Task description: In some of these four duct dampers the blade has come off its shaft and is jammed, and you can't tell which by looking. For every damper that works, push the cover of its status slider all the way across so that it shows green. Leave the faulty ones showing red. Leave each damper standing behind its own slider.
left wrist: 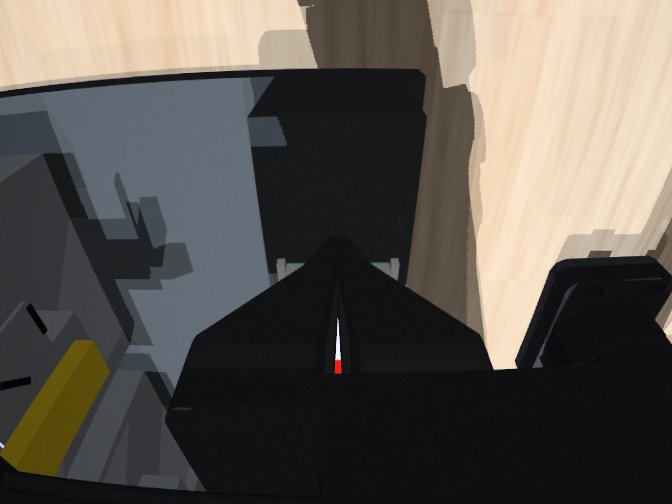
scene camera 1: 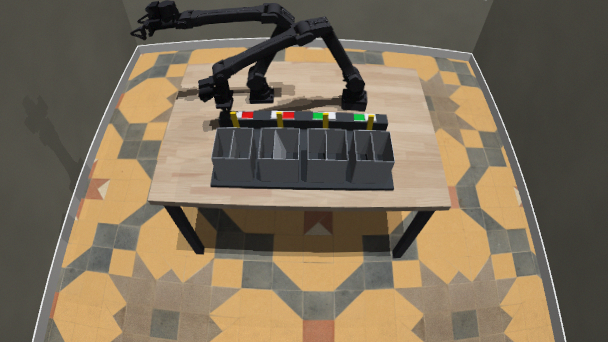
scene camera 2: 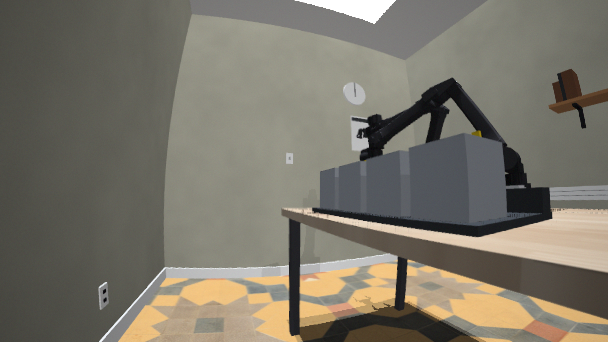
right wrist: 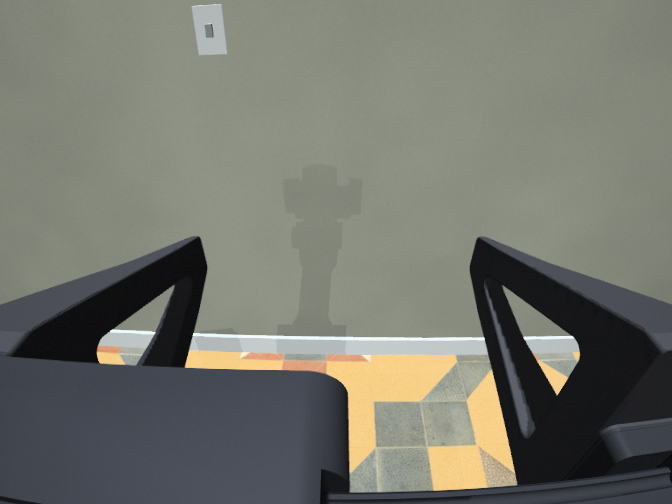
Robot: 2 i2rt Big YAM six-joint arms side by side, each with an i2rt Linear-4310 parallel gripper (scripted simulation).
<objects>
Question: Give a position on a damper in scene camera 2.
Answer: At 329, 179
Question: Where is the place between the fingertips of my right gripper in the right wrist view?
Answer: At 338, 252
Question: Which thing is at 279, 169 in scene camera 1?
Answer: A damper.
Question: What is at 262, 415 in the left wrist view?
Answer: My left gripper.
</objects>
